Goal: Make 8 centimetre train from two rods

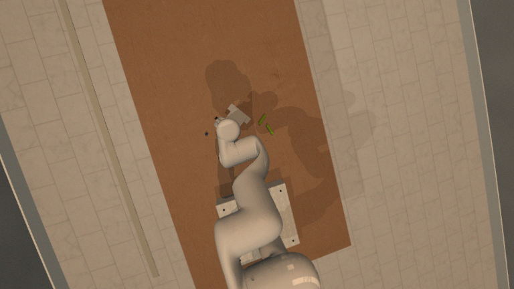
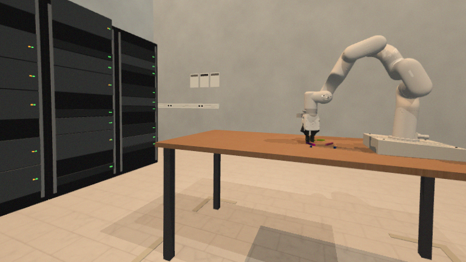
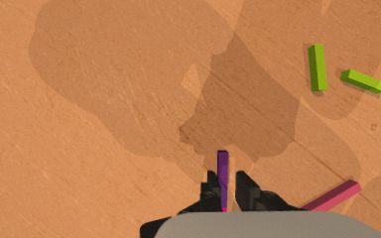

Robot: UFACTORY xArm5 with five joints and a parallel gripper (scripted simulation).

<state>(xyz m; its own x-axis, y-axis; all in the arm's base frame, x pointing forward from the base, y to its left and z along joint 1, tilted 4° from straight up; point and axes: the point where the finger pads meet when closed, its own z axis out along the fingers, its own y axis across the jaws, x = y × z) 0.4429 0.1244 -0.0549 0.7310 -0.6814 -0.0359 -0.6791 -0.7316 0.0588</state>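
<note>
The purple rod is 30 mm below my hand. Also, from my hand: blue rod: 90 mm to the left, 30 mm below, 30 mm behind; pink rod: 100 mm behind, 70 mm to the right, 30 mm below; magenta rod: 30 mm to the left, 30 mm below, 30 mm behind.
</note>
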